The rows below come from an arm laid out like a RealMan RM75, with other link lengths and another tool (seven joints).
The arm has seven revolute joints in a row. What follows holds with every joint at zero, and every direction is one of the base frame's.
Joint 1 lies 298.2 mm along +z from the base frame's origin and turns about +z.
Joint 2 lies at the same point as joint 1 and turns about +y.
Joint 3 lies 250.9 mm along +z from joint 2 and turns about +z.
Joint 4 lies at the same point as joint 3 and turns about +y.
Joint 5 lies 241.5 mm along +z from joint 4 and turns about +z.
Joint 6 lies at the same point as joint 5 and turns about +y.
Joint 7 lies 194.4 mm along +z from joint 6 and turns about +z.
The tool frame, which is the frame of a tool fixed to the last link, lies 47 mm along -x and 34 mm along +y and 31 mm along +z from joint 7; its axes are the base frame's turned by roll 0, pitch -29.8 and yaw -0.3 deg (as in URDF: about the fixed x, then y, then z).
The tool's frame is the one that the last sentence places.
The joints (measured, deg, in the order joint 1, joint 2, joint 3, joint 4, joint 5, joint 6, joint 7), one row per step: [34.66, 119.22, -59.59, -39.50, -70.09, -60.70, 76.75]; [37.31, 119.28, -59.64, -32.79, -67.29, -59.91, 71.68]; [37.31, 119.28, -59.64, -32.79, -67.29, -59.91, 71.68]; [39.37, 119.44, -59.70, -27.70, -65.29, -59.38, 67.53]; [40.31, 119.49, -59.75, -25.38, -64.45, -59.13, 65.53]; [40.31, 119.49, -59.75, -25.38, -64.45, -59.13, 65.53]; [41.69, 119.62, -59.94, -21.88, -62.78, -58.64, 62.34]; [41.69, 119.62, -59.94, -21.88, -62.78, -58.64, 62.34]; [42.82, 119.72, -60.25, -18.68, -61.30, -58.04, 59.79]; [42.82, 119.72, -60.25, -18.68, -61.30, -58.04, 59.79]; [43.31, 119.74, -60.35, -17.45, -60.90, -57.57, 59.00]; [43.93, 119.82, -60.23, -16.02, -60.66, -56.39, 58.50]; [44.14, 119.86, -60.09, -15.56, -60.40, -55.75, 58.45]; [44.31, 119.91, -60.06, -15.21, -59.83, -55.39, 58.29]
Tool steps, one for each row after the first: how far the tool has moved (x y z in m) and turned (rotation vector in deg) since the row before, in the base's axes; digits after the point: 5 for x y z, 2 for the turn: [0.00518, 0.00448, -0.01976, -0.25, -0.13, -1.05]; [0.00000, 0.00000, 0.00000, 0.00, 0.00, 0.00]; [0.00305, 0.00140, -0.01706, -0.26, -0.58, -0.62]; [0.00151, 0.00013, -0.00819, -0.11, -0.51, -0.23]; [0.00000, 0.00000, 0.00000, 0.00, 0.00, 0.00]; [0.00237, 0.00001, -0.01214, -0.02, -0.72, -0.48]; [0.00000, 0.00000, 0.00000, 0.00, 0.00, 0.00]; [0.00390, -0.00043, -0.01165, -0.30, -0.72, -0.83]; [0.00000, 0.00000, 0.00000, 0.00, 0.00, 0.00]; [0.00199, 0.00038, -0.00491, -0.22, -0.43, -0.52]; [0.00403, 0.00224, -0.00616, -0.35, -0.53, -1.35]; [0.00203, 0.00190, -0.00121, 0.02, -0.01, -0.82]; [0.00079, 0.00145, -0.00014, 0.16, 0.23, -0.54]
